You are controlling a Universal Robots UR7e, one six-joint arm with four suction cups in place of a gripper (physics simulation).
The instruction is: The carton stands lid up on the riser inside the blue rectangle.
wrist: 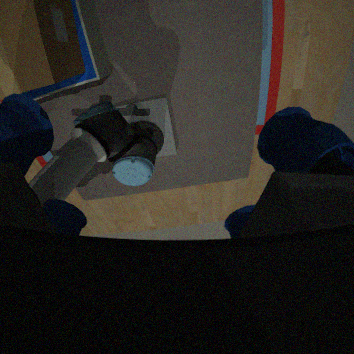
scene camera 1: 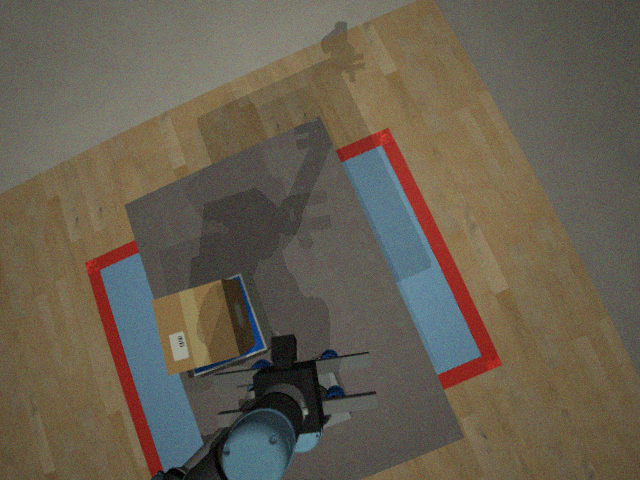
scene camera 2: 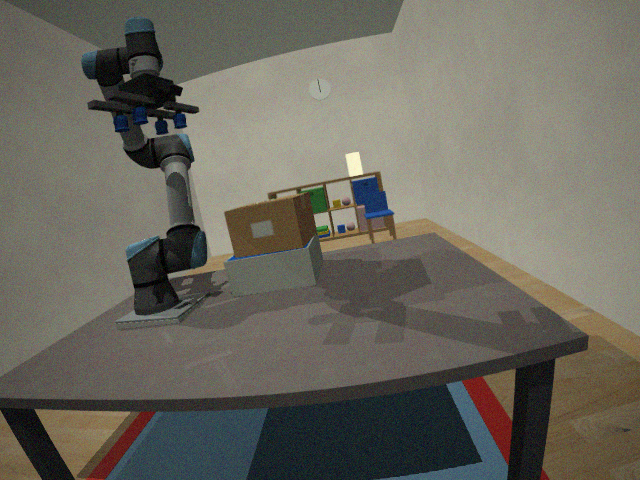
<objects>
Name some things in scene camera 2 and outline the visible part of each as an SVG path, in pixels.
A brown carton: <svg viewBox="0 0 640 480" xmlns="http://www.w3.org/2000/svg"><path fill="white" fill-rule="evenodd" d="M309 192L251 203L225 211L225 219L235 258L303 248L317 233Z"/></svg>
A grey riser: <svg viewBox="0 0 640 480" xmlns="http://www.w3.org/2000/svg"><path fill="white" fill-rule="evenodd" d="M318 231L303 248L235 258L235 255L224 261L232 296L237 297L316 285L323 263Z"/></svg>
</objects>
